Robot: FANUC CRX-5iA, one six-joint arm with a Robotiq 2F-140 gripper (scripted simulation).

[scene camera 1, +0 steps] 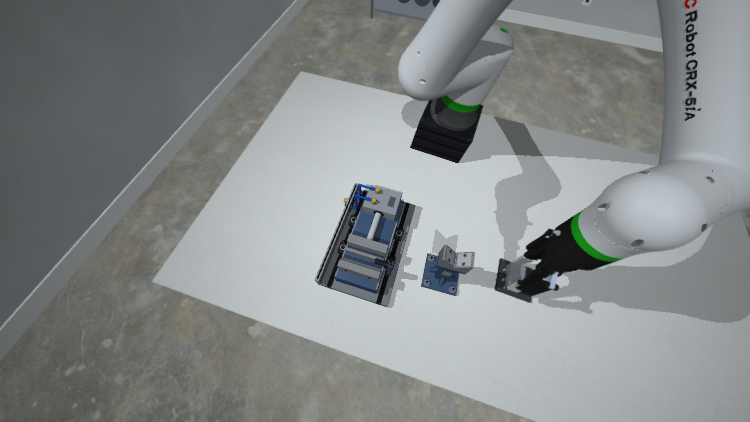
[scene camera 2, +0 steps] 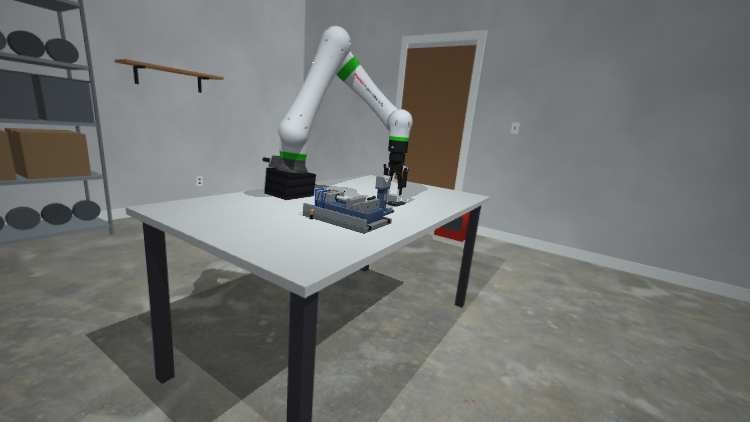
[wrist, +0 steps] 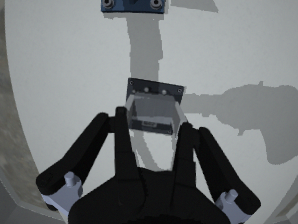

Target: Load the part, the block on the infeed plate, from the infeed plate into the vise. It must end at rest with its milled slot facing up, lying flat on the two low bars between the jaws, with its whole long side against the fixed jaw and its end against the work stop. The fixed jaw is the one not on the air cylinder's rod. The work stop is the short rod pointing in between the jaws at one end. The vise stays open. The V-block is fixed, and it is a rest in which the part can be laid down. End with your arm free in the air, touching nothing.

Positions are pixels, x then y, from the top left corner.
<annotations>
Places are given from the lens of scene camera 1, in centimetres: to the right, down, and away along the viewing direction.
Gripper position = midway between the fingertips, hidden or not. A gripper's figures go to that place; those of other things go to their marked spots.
gripper (scene camera 1: 513,277): 36, 17, 69
vise (scene camera 1: 383,234): 2, 6, 70
air cylinder (scene camera 1: 382,199): 2, -3, 70
</annotations>
